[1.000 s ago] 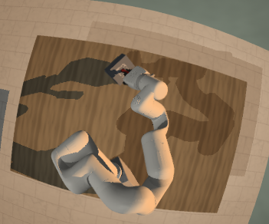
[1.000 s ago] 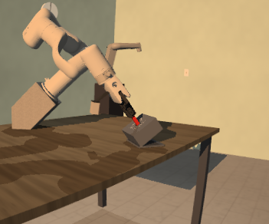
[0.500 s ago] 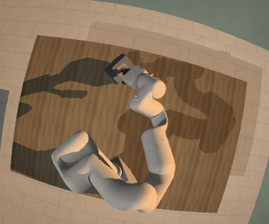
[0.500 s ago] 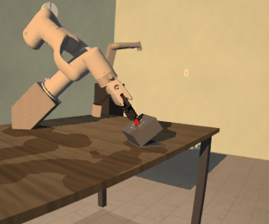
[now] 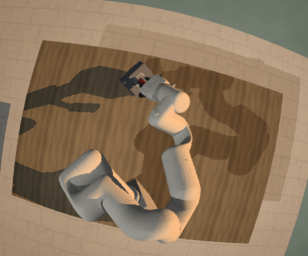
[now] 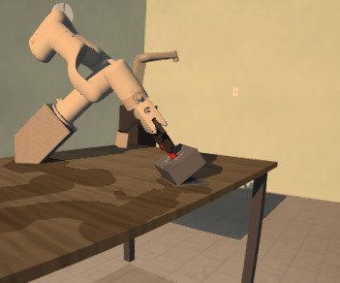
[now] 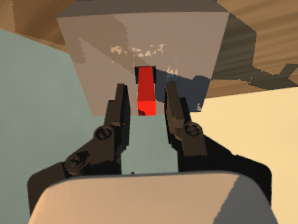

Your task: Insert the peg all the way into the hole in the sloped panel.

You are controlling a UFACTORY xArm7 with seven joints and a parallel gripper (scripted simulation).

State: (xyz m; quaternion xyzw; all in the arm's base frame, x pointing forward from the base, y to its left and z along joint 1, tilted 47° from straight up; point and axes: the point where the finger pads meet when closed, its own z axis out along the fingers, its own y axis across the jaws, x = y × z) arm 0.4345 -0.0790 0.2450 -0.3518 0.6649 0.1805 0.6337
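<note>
The red peg lies 1 cm ahead of my hand, 2 cm to the left of it and 3 cm below it.
</note>
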